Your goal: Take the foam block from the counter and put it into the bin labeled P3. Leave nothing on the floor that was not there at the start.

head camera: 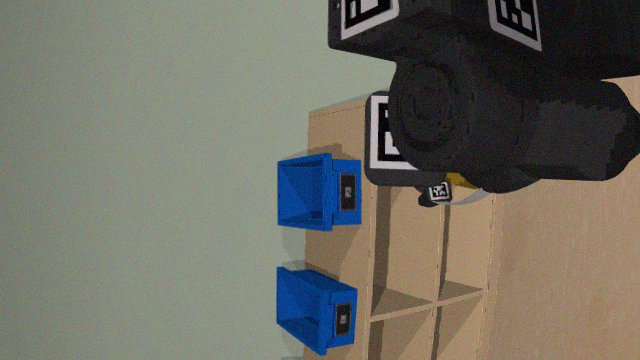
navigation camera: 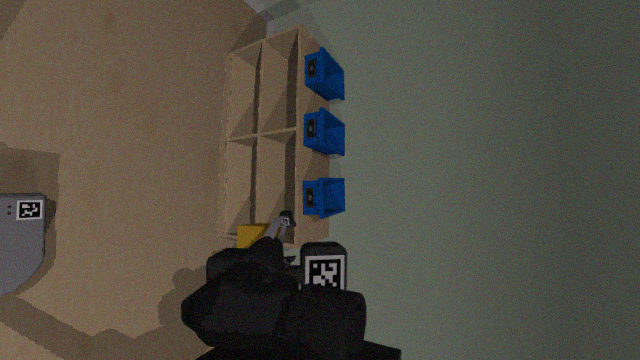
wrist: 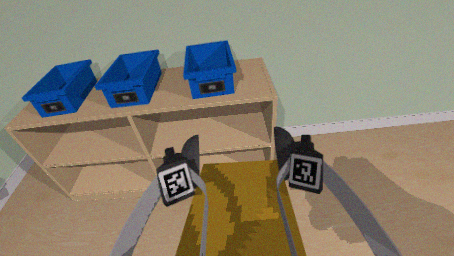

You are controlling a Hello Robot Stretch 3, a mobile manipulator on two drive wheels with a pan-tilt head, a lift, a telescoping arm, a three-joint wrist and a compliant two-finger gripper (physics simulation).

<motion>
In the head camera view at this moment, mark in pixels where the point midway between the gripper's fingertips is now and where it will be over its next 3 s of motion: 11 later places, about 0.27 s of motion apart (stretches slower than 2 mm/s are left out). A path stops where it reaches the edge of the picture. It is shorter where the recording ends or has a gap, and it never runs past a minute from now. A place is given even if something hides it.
My gripper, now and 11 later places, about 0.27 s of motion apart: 426, 151; 422, 157; 411, 174; 396, 197; 376, 220; 358, 238; 341, 255; 327, 269; 317, 284; 311, 298; 309, 310; 309, 317
</motion>
